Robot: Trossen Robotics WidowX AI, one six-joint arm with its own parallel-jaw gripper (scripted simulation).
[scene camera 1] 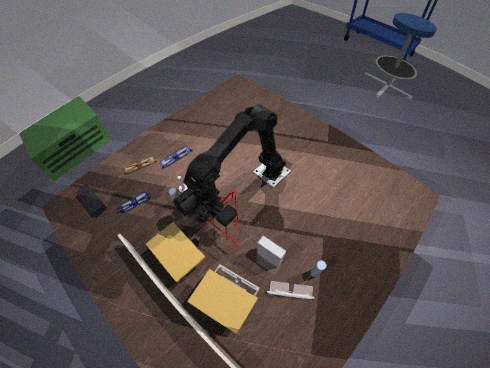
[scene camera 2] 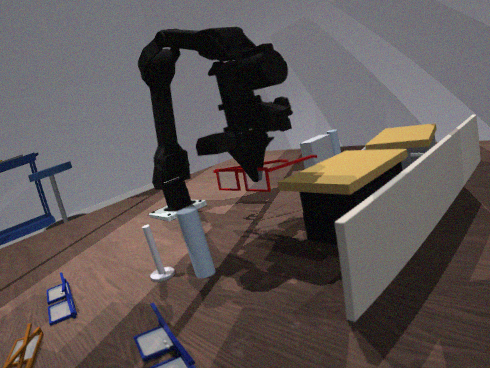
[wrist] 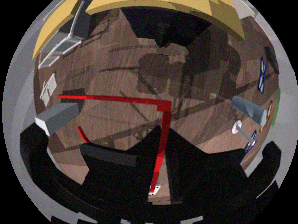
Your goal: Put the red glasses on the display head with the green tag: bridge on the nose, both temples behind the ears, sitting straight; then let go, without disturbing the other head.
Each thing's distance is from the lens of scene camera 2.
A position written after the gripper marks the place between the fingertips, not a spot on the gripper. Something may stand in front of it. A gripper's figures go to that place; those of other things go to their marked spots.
gripper [scene camera 2: 257, 181]: 0.63 m
white box [scene camera 2: 321, 146]: 0.81 m
